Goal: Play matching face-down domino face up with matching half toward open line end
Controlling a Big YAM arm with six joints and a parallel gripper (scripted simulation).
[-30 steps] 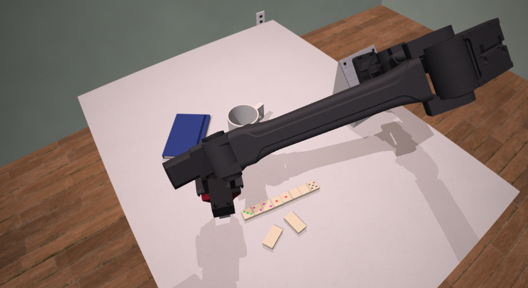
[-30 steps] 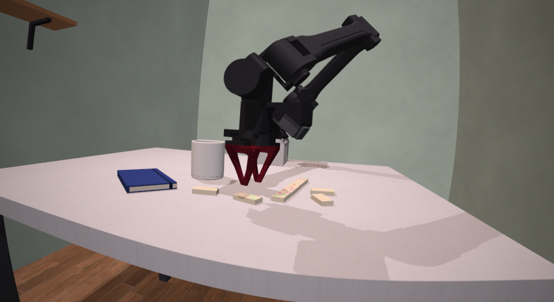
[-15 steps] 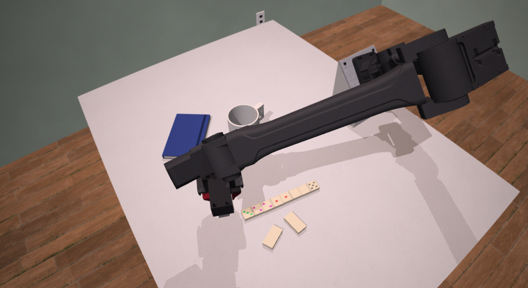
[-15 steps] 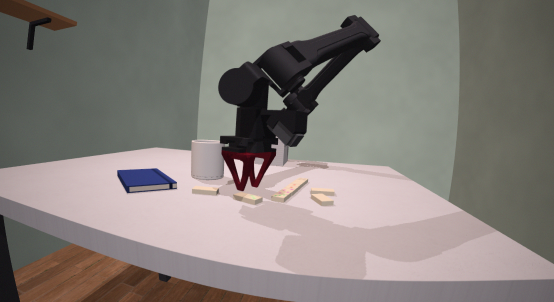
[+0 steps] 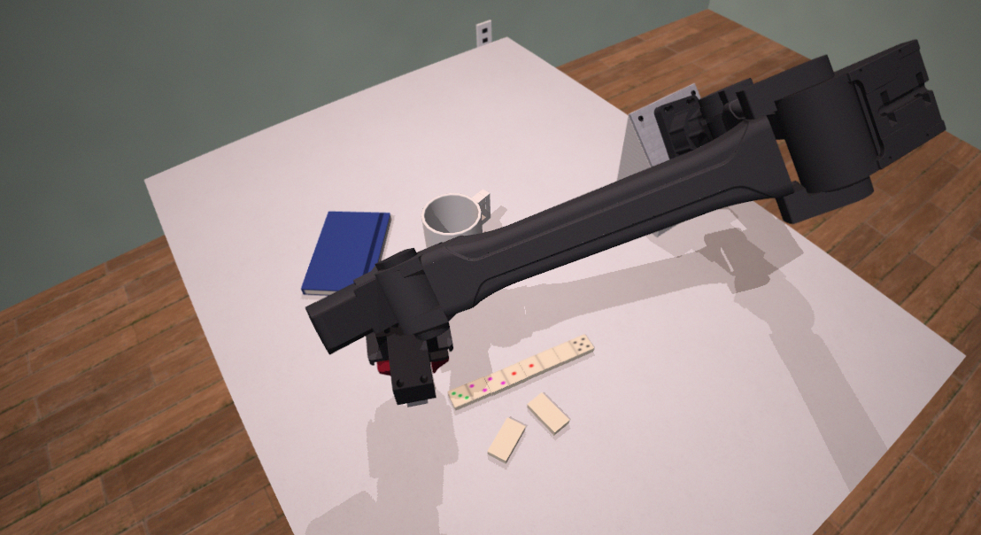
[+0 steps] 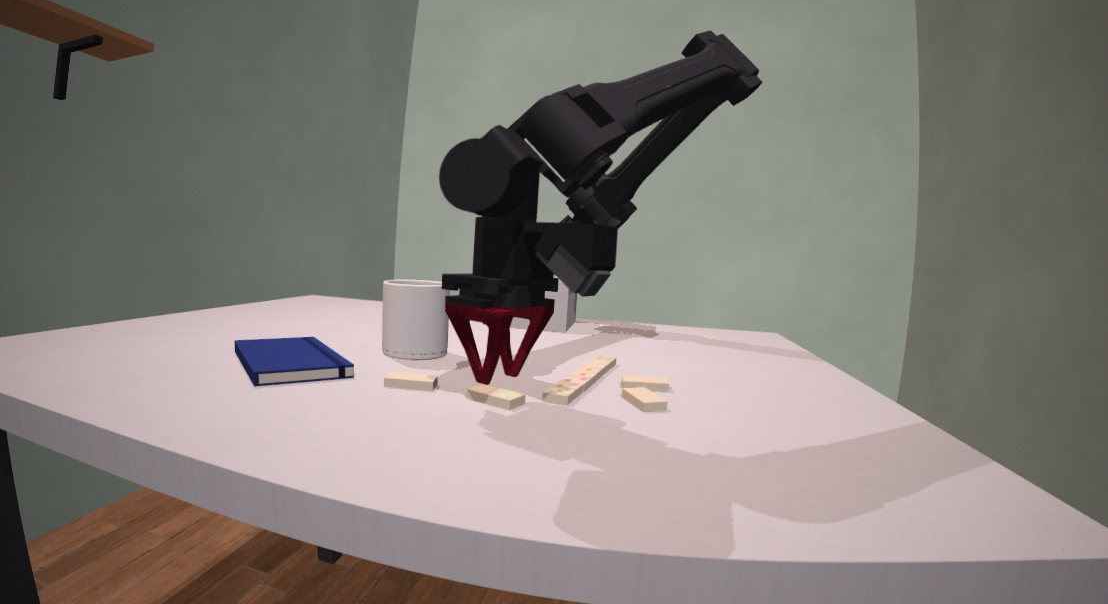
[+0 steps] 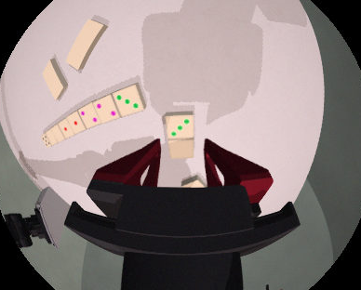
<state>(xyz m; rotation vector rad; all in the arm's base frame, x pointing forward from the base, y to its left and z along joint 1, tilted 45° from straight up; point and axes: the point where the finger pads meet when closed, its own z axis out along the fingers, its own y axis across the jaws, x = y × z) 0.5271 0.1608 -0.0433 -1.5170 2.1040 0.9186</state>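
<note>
Right now my hand is 3 cm above the domino. The rest, counted from my hand: white mug (18 cm to the right, 16 cm behind, 1 cm above); then blue notebook (27 cm to the right, 2 cm below, 1 cm behind).
</note>
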